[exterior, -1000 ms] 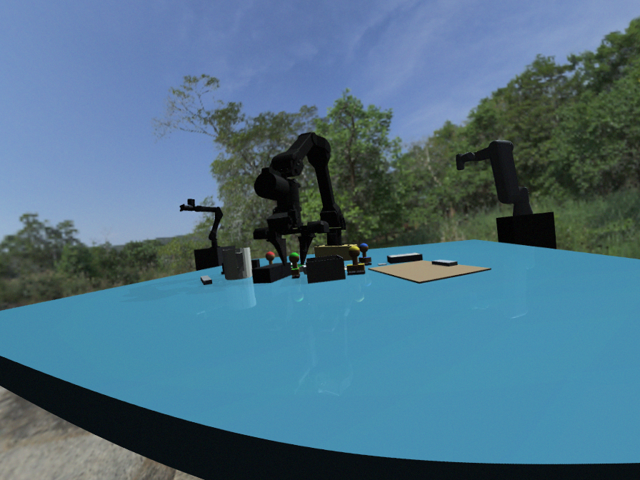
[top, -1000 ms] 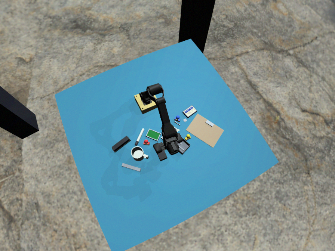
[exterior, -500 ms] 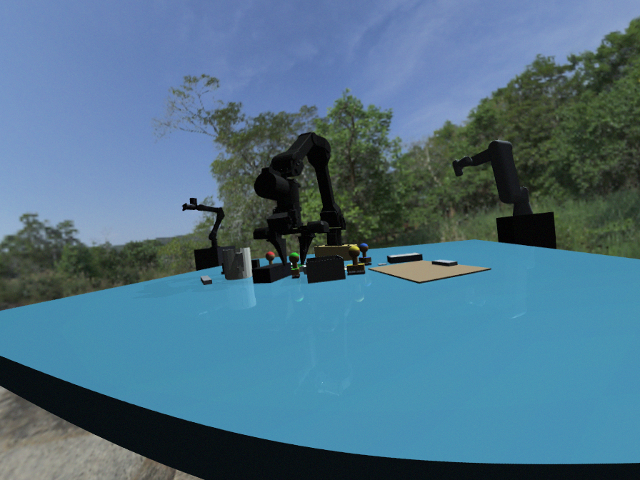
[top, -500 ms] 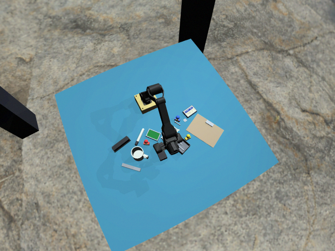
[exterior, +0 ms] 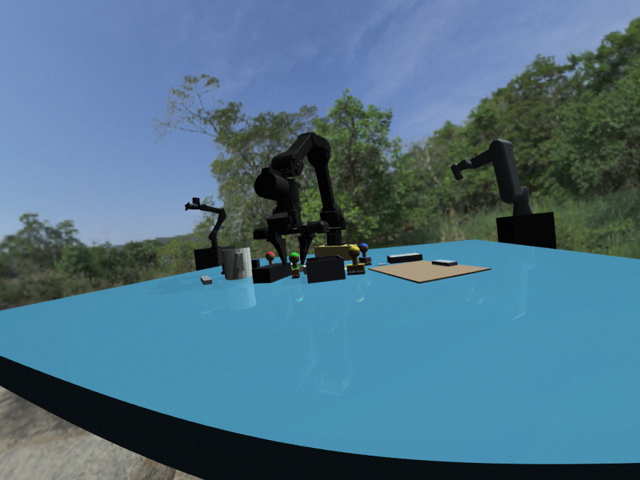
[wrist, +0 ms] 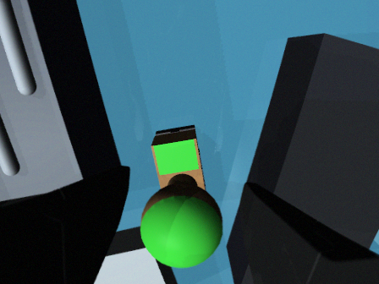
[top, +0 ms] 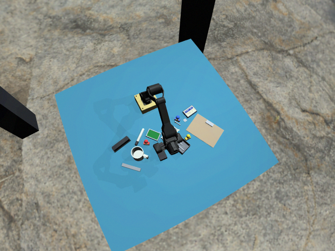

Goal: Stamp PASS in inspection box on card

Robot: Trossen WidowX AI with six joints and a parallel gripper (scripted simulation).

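The green-knobbed stamp is 1 cm below my gripper tip and 1 cm behind it. Also, from my gripper tip: black block (6 cm to the right, 1 cm below); then dark tray (8 cm to the left, 2 cm below, 2 cm ahead); then green ink pad (13 cm behind, 4 cm to the right, 3 cm below).
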